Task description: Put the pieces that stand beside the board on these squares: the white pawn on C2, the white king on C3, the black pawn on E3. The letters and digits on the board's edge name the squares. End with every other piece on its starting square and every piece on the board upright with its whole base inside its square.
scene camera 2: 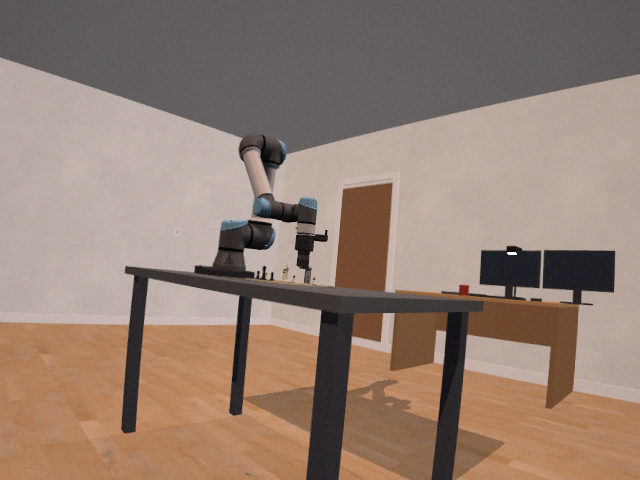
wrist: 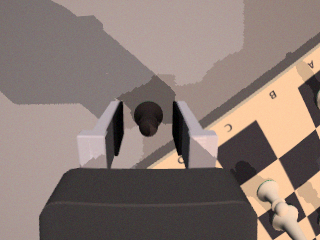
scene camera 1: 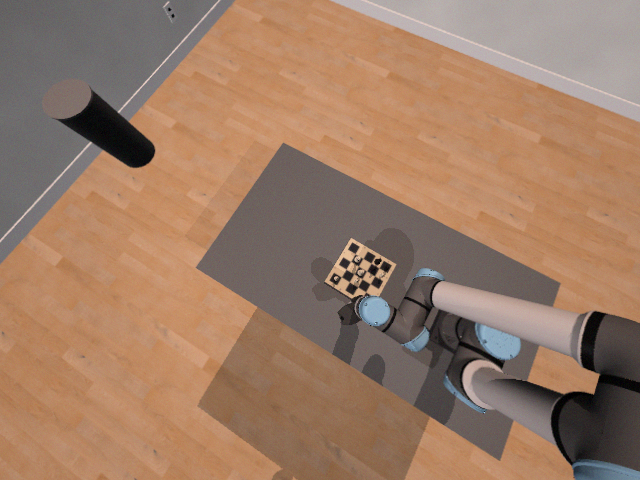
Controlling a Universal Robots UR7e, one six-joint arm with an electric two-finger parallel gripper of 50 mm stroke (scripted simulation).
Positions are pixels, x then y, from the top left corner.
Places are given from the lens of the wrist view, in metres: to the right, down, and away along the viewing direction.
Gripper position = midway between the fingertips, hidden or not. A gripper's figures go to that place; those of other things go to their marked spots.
my gripper point(wrist: 147, 117): -0.01, 0.00, 0.17
black pawn point(wrist: 148, 115): -0.01, 0.00, 0.15
board point(wrist: 263, 138): 0.07, 0.01, 0.17
The marked spots on the black pawn and the board are 0.08 m apart.
